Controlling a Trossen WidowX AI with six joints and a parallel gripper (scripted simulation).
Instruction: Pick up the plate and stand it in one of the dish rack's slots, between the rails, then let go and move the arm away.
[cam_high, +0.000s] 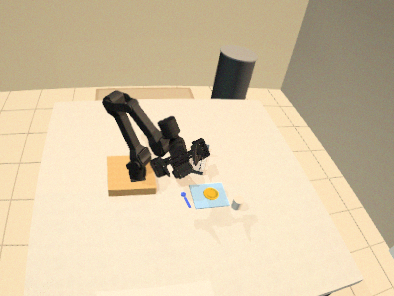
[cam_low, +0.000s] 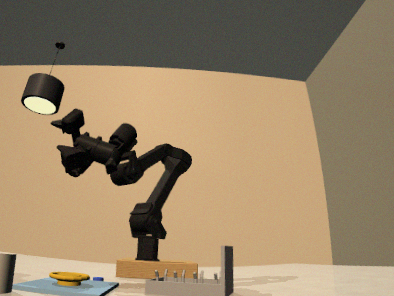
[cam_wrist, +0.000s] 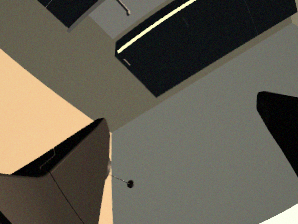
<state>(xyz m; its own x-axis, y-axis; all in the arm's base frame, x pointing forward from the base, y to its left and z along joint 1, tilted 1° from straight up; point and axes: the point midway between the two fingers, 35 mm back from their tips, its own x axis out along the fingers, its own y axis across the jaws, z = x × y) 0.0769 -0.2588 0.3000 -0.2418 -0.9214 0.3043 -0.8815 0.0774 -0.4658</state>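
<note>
Right now my gripper tip is 34 cm above the yellow plate, 22 cm short of it and 15 cm to the right of it. Round my gripper tip: blue spoon 35 cm below, 16 cm to the left, 11 cm ahead; then grey dish rack 35 cm to the left, 33 cm below, 23 cm ahead; then light blue mat 35 cm below, 22 cm ahead, 15 cm to the left.
</note>
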